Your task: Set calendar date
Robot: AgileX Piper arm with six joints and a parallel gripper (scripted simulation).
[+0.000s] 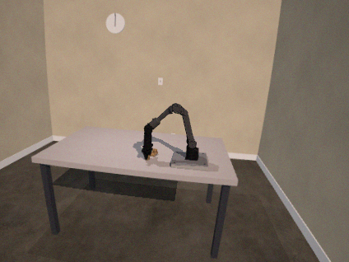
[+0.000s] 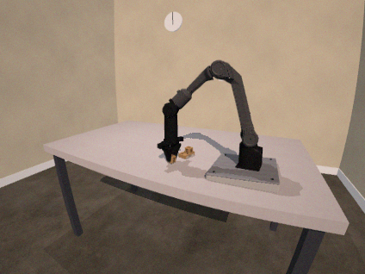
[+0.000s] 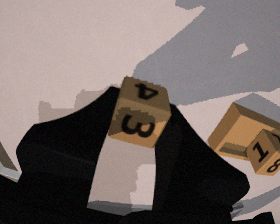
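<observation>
Right now the wooden digit cube is right at my hand. The rest, counted from my hand: wooden tray 2 cm behind, 11 cm to the right, 1 cm below.
</observation>
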